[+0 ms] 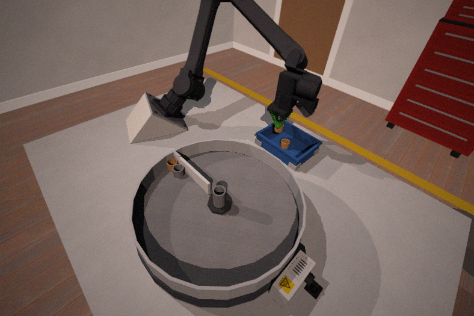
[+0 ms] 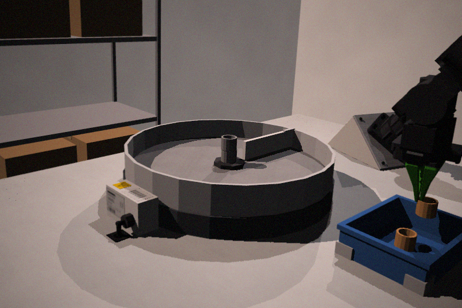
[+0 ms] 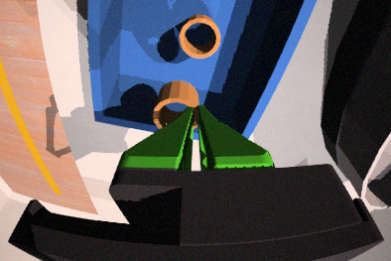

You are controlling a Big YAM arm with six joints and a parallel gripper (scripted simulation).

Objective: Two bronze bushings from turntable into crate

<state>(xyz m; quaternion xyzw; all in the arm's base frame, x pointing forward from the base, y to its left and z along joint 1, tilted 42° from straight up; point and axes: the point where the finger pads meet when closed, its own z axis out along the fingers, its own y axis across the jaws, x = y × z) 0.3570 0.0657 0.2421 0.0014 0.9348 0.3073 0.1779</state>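
Right now the blue crate is 60 mm below my hand, 50 mm ahead of it and 10 mm to the left of it. Also, from my hand: turntable: 360 mm to the right, 60 mm ahead, 30 mm below.
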